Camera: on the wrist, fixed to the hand. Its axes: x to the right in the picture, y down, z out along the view.
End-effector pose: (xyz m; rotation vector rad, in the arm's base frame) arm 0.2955 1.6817 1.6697 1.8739 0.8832 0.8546
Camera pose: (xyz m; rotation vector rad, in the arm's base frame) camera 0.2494 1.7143 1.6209 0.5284 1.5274 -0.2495
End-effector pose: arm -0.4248 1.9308 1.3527 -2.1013 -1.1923 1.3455
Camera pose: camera -0.4278 1.9677 1.4175 -0.4680 -2.3860 0.5661
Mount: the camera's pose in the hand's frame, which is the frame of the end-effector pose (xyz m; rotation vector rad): -0.0066 -0.0668 -0.0327 -0.3118 -0.2489 -1.6006
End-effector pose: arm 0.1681 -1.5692 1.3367 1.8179 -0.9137 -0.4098
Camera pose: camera 0.2114 -1.5303 1.2899 1.8516 0.6615 -1.6403
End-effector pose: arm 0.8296 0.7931 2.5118 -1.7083 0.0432 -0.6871
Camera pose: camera 0.7869 0.7846 2.5725 -1.8680 -1.5957 -1.6223
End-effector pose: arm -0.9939 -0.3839 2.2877 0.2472 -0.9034 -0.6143
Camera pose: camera -0.9972 -0.4353 2.2336 0.6128 -0.6798 -2.2789
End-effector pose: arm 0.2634 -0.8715 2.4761 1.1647 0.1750 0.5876
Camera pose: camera 0.2670 -0.8661 2.4017 0.4901 0.6724 -0.9110
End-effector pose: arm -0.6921 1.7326 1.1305 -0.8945 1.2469 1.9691
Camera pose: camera -0.6284 1.7248 1.0924 -1.1552 -0.1301 0.8408
